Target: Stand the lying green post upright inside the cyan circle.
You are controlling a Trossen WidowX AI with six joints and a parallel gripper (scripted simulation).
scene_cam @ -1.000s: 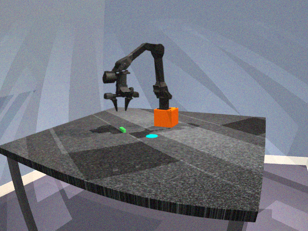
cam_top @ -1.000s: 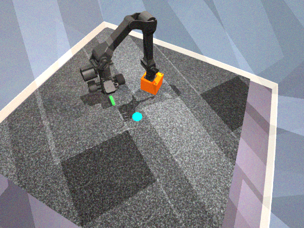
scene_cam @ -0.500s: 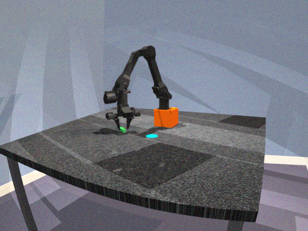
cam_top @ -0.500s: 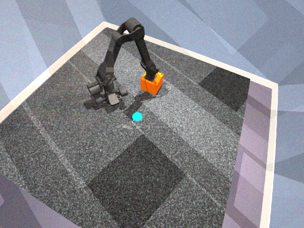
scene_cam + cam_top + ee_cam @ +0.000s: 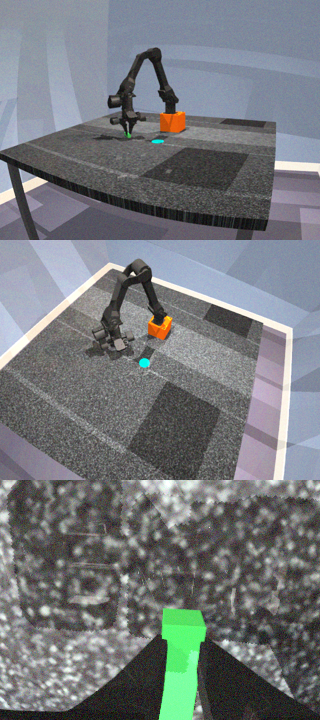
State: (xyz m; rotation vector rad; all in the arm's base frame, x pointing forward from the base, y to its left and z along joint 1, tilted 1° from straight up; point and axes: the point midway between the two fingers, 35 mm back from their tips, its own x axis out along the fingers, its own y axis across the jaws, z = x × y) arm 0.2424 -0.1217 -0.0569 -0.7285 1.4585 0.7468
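Right now my gripper tip is 180 mm to the right of the cyan circle and 10 mm above it. The rest, counted from my gripper tip: green post 20 mm to the right, 10 mm behind.
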